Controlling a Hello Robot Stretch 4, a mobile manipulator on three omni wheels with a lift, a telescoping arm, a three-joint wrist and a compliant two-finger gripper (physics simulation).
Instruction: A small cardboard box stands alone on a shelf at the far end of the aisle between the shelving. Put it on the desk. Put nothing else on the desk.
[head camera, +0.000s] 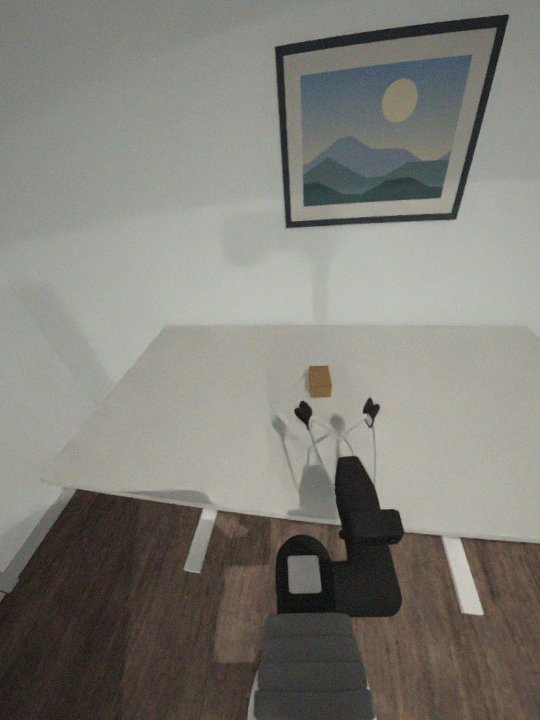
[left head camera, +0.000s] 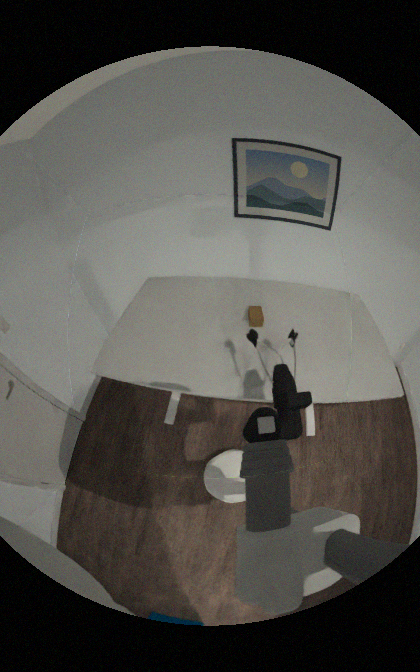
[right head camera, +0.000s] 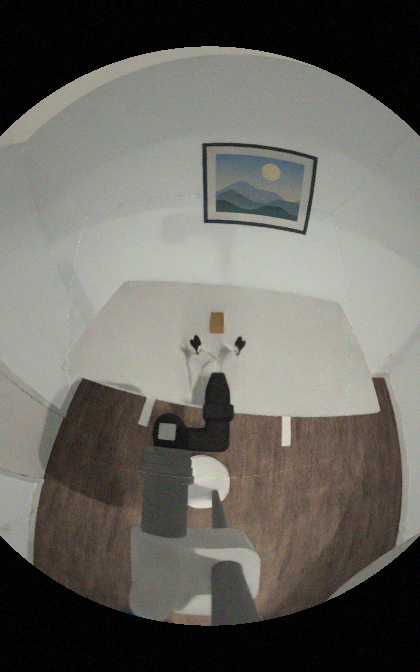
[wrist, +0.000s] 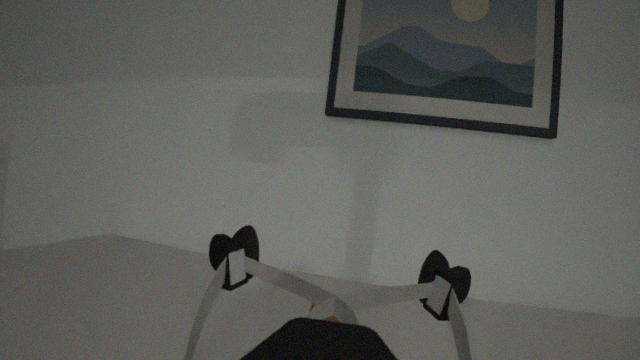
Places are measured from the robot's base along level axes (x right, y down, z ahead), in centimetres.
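Pixels of known places: gripper, between the fingertips: (head camera: 335, 401) (wrist: 338, 260).
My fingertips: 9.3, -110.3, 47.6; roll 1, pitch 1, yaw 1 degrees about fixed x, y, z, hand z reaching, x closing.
Behind a point stands the place of what it marks, as x, y, z.
The small cardboard box (head camera: 320, 381) @(9.4, -97.3, 67.7) (left head camera: 256, 316) (right head camera: 217, 323) sits on the white desk (head camera: 191, 418) @(-29.7, -92.3, 60.7) (left head camera: 170, 340) (right head camera: 300, 360), a little behind its middle. In the wrist view small orange-brown bits of the box (wrist: 332, 318) @(9.9, -97.3, 69.5) show behind the gripper's body; the rest is hidden. My gripper (head camera: 337, 411) @(9.3, -110.3, 47.6) (left head camera: 273, 337) (right head camera: 218, 344) (wrist: 338, 260) @(9.3, -110.3, 47.6) is open, its two black fingertips wide apart with nothing between them. It is above the desk, on the near side of the box and apart from it.
A framed mountain picture (head camera: 372, 159) @(29.6, -148.9, 105.9) (left head camera: 287, 184) (right head camera: 259, 187) (wrist: 445, 60) @(30.3, -146.8, 105.7) hangs on the wall behind the desk. White desk legs (head camera: 463, 575) (left head camera: 310, 420) (right head camera: 286, 431) stand on the brown wood floor. The robot's round white base part (left head camera: 225, 482) (right head camera: 210, 480) shows below the arm.
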